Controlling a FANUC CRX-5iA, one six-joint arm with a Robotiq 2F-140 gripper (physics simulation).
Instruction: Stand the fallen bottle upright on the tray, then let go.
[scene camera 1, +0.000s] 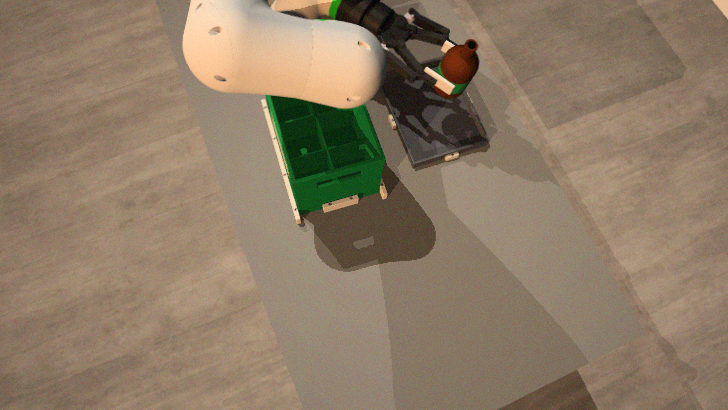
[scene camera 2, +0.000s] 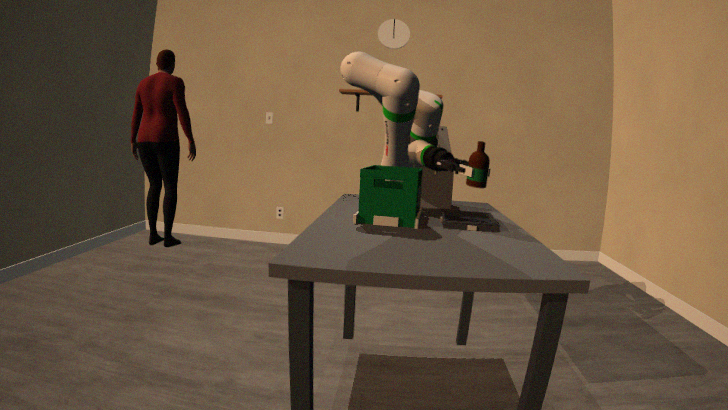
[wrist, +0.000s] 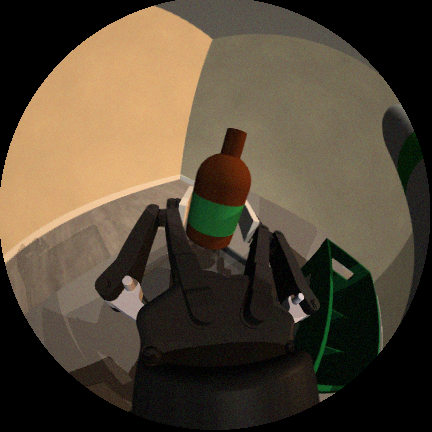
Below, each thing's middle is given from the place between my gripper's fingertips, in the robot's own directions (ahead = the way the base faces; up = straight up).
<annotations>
My gripper is now 30 mm below the brown bottle (scene camera 1: 460, 63), 10 mm to the left of it and 10 mm past it.
</annotations>
